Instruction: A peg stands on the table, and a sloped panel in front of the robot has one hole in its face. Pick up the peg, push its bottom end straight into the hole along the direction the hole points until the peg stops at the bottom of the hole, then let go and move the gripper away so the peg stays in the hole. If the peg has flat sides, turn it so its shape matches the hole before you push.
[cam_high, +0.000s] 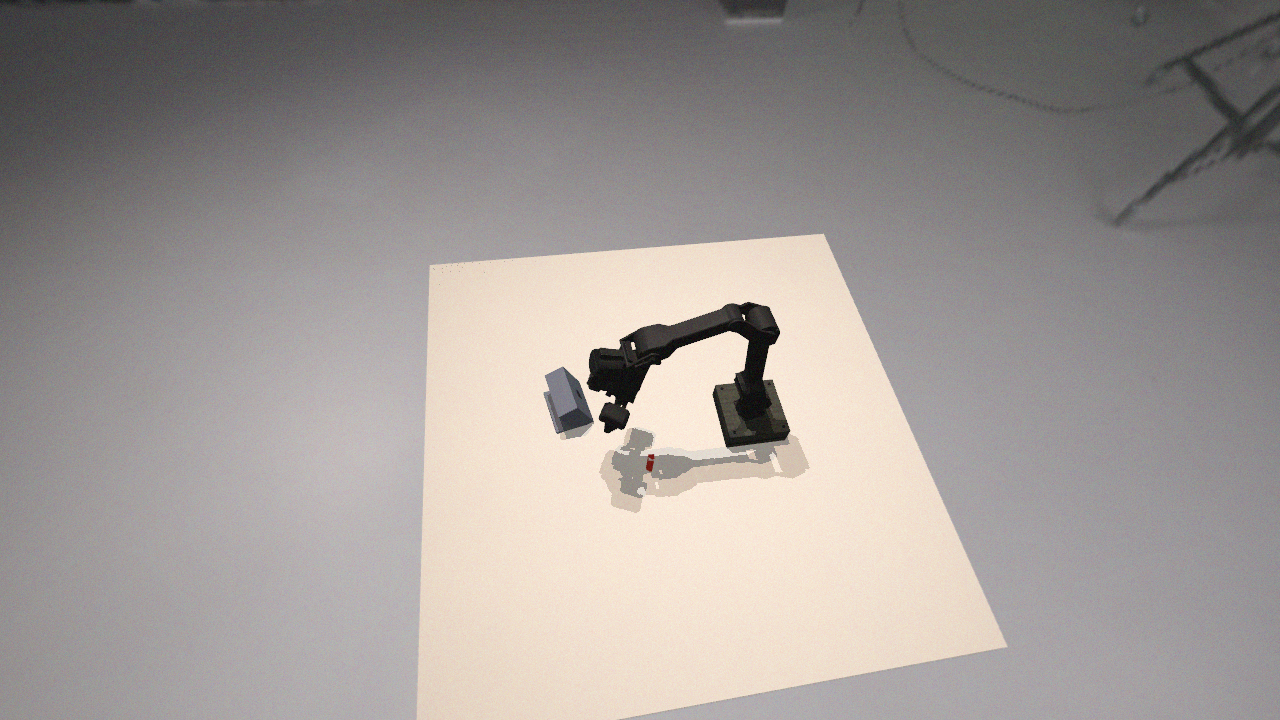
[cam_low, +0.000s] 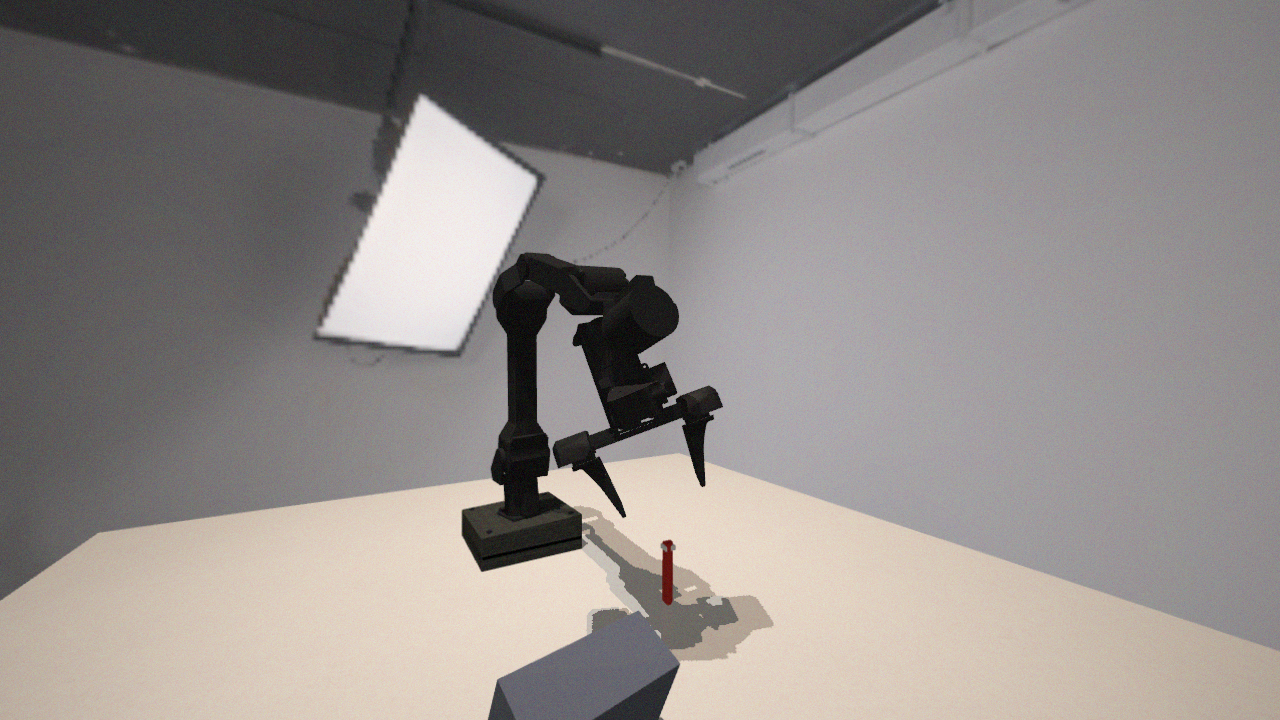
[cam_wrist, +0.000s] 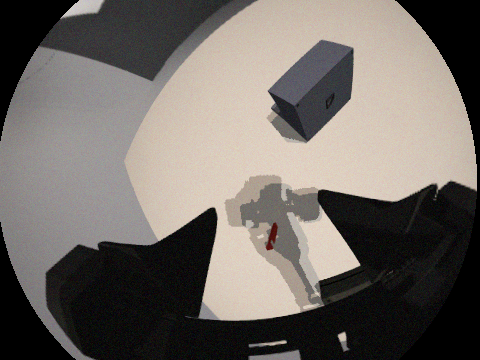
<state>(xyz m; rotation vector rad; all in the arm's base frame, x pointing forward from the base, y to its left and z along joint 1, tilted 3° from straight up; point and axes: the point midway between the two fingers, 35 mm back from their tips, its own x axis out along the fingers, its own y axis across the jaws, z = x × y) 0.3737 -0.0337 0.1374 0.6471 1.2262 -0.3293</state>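
My gripper tip is 8 cm past the thin red peg, 9 cm to the right of it and 11 cm above it. From my gripper tip the other things lie so: grey sloped panel: 6 cm ahead, 15 cm to the right, 12 cm below.
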